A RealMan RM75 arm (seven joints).
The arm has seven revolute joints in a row. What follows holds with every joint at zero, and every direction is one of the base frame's.
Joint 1 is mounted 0.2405 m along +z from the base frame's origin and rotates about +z.
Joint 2 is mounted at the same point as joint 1 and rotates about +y.
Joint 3 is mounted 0.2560 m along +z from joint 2 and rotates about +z.
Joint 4 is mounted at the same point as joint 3 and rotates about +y.
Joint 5 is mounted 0.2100 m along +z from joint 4 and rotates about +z.
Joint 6 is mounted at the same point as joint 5 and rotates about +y.
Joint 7 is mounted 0.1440 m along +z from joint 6 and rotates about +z.
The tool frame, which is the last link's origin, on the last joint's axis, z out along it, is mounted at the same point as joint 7; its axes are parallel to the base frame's.
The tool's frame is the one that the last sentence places.
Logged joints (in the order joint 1, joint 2, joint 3, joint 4, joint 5, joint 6, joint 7), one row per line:
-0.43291, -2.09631, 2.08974, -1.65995, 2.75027, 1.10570, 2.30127
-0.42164, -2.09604, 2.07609, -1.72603, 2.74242, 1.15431, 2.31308
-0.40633, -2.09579, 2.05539, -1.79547, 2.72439, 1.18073, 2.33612
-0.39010, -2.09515, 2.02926, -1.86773, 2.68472, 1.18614, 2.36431
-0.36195, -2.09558, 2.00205, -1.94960, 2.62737, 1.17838, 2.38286
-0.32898, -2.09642, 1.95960, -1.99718, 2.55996, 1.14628, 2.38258
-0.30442, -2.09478, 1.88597, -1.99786, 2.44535, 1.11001, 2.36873
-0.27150, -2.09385, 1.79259, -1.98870, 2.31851, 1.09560, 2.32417
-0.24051, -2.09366, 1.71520, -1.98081, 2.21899, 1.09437, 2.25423
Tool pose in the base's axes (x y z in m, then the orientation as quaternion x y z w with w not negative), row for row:
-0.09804, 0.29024, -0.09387, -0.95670, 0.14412, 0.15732, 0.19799
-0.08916, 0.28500, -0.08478, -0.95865, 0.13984, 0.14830, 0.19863
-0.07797, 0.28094, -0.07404, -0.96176, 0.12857, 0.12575, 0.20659
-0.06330, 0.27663, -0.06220, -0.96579, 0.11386, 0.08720, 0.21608
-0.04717, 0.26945, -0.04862, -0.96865, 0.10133, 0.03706, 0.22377
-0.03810, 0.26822, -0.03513, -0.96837, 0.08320, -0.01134, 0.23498
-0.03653, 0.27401, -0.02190, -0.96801, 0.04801, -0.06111, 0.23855
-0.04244, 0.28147, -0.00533, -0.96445, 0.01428, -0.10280, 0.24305
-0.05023, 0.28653, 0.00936, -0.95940, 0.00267, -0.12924, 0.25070
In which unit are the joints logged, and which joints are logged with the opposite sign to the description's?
The joints are logged in radians. Opposite sign: joint 4, joint 7.
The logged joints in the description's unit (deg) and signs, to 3 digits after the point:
-24.804, -120.110, 119.733, 95.108, 157.579, 63.352, -131.853
-24.158, -120.094, 118.951, 98.894, 157.129, 66.137, -132.530
-23.281, -120.080, 117.765, 102.873, 156.096, 67.651, -133.850
-22.351, -120.043, 116.268, 107.013, 153.823, 67.961, -135.465
-20.738, -120.068, 114.709, 111.704, 150.537, 67.516, -136.528
-18.849, -120.116, 112.277, 114.430, 146.675, 65.677, -136.512
-17.442, -120.022, 108.058, 114.469, 140.108, 63.599, -135.718
-15.556, -119.969, 102.708, 113.944, 132.841, 62.773, -133.165
-13.780, -119.958, 98.274, 113.492, 127.139, 62.703, -129.158

